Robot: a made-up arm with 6 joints. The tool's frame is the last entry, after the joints. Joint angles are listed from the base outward.
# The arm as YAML. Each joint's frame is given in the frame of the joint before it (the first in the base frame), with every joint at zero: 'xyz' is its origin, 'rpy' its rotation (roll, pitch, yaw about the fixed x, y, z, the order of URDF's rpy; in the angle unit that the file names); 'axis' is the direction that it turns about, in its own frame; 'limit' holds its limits. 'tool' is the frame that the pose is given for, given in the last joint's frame.
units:
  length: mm
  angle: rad
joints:
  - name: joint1
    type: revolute
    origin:
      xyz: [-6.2, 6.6, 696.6]
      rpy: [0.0, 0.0, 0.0]
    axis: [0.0, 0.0, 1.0]
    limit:
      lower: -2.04
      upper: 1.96
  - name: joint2
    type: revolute
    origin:
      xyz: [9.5, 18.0, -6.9]
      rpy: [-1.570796, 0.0, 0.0]
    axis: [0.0, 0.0, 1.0]
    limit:
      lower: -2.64
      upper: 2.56
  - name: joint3
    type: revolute
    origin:
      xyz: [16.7, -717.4, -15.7]
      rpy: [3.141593, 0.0, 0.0]
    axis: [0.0, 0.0, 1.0]
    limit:
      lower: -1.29
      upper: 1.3
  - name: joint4
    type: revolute
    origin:
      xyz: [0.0, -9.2, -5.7]
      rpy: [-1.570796, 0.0, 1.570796]
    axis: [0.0, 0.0, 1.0]
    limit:
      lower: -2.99
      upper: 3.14
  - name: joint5
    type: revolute
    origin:
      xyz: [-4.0, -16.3, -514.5]
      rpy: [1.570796, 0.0, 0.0]
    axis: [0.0, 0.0, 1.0]
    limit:
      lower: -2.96
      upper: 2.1
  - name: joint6
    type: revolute
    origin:
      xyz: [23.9, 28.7, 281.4]
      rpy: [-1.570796, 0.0, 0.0]
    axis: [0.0, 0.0, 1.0]
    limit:
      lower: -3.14
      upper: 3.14
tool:
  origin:
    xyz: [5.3, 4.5, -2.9]
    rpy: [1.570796, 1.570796, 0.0]
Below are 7 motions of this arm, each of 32 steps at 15 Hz.
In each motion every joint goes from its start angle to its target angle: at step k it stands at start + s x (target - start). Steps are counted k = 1, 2, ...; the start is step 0. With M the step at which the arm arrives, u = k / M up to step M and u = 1 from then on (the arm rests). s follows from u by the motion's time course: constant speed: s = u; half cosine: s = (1 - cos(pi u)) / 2; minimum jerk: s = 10 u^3 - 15 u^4 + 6 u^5.
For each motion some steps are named. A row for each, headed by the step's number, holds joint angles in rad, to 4 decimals.
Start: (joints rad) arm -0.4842 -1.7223 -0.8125 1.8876 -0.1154 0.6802
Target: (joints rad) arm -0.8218 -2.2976 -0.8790 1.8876 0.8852 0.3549
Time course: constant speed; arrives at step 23
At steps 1, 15, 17, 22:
1: -0.4989 -1.7473 -0.8154 1.8876 -0.0719 0.6661
15: -0.7044 -2.0975 -0.8559 1.8876 0.5372 0.4680
17: -0.7337 -2.1475 -0.8617 1.8876 0.6242 0.4398
22: -0.8071 -2.2726 -0.8761 1.8876 0.8417 0.3690

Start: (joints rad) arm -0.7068 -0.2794 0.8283 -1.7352 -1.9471 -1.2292
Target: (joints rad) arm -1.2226 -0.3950 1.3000 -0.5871 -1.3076 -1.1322
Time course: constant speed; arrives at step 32
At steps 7, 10, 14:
7: -0.8196 -0.3047 0.9315 -1.4841 -1.8072 -1.2080
10: -0.8680 -0.3155 0.9757 -1.3764 -1.7473 -1.1989
14: -0.9325 -0.3300 1.0347 -1.2329 -1.6673 -1.1868

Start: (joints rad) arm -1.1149 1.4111 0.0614 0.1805 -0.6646 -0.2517
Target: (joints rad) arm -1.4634 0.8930 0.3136 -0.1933 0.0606 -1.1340
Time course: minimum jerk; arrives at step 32
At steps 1, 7, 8, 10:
1: -1.1150 1.4109 0.0615 0.1804 -0.6644 -0.2520
7: -1.1405 1.3731 0.0799 0.1531 -0.6114 -0.3164
8: -1.1510 1.3575 0.0875 0.1418 -0.5895 -0.3430
10: -1.1776 1.3178 0.1068 0.1132 -0.5341 -0.4105

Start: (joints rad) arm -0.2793 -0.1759 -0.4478 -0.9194 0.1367 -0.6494
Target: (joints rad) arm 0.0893 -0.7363 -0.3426 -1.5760 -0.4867 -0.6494
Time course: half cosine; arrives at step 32
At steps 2, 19, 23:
2: -0.2758 -0.1813 -0.4468 -0.9257 0.1307 -0.6494
19: -0.0415 -0.5374 -0.3799 -1.3430 -0.2655 -0.6494
23: 0.0219 -0.6339 -0.3618 -1.4560 -0.3727 -0.6494

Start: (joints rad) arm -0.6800 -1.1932 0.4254 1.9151 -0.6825 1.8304
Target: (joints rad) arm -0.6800 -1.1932 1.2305 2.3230 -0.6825 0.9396
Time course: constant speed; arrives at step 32
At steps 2, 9, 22, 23, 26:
2: -0.6800 -1.1932 0.4757 1.9406 -0.6825 1.7747
9: -0.6800 -1.1932 0.6518 2.0298 -0.6825 1.5799
22: -0.6800 -1.1932 0.9789 2.1955 -0.6825 1.2180
23: -0.6800 -1.1932 1.0041 2.2083 -0.6825 1.1901
26: -0.6800 -1.1932 1.0795 2.2465 -0.6825 1.1066

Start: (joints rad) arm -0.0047 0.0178 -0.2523 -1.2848 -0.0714 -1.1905
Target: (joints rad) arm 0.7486 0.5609 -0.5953 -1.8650 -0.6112 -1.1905
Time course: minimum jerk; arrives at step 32
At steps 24, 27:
24: 0.6706 0.5047 -0.5598 -1.8049 -0.5553 -1.1905
27: 0.7262 0.5447 -0.5851 -1.8477 -0.5951 -1.1905

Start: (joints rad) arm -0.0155 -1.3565 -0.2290 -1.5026 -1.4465 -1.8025
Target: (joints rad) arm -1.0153 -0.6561 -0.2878 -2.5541 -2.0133 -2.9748
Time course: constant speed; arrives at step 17
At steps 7, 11, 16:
7: -0.4272 -1.0681 -0.2532 -1.9356 -1.6799 -2.2852
11: -0.6624 -0.9033 -0.2670 -2.1830 -1.8133 -2.5610
16: -0.9565 -0.6973 -0.2843 -2.4922 -1.9800 -2.9058

